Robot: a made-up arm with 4 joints. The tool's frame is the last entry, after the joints.
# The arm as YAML. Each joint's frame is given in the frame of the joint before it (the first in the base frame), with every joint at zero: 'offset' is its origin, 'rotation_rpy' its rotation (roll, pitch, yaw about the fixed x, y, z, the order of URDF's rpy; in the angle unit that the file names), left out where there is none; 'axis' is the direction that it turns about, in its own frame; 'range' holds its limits. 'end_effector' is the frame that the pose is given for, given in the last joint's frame.
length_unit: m
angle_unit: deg
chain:
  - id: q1
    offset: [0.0, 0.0, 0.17]
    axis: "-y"
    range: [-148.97, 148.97]
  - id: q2
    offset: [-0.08, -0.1, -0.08]
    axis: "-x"
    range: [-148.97, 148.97]
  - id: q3
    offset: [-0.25, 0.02, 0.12]
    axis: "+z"
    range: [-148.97, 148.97]
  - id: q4
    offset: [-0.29, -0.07, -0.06]
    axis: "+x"
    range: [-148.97, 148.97]
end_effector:
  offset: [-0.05, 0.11, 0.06]
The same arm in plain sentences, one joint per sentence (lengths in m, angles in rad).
The arm has four revolute joints in a row. What follows holds with every joint at zero, and every direction is one of the base frame's.
Joint 1 lies 0.17 m along +z from the base frame's origin and turns about -y, from -2.6 to 2.6 rad.
Joint 2 lies 0.08 m along -x and 0.1 m along -y and 0.08 m along -z from joint 1 and turns about -x, from -2.6 to 2.6 rad.
Joint 3 lies 0.25 m along -x and 0.02 m along +y and 0.12 m along +z from joint 2 and turns about +z, from -2.6 to 2.6 rad.
Joint 4 lies 0.29 m along -x and 0.07 m along -y and 0.06 m along -z from joint 3 and turns about +x, from -2.6 to 2.6 rad.
The tool frame, which is the frame that the pose is given for, lies 0.05 m along -x and 0.11 m along +y and 0.06 m along +z from joint 4; its axes are parallel to the base frame's.

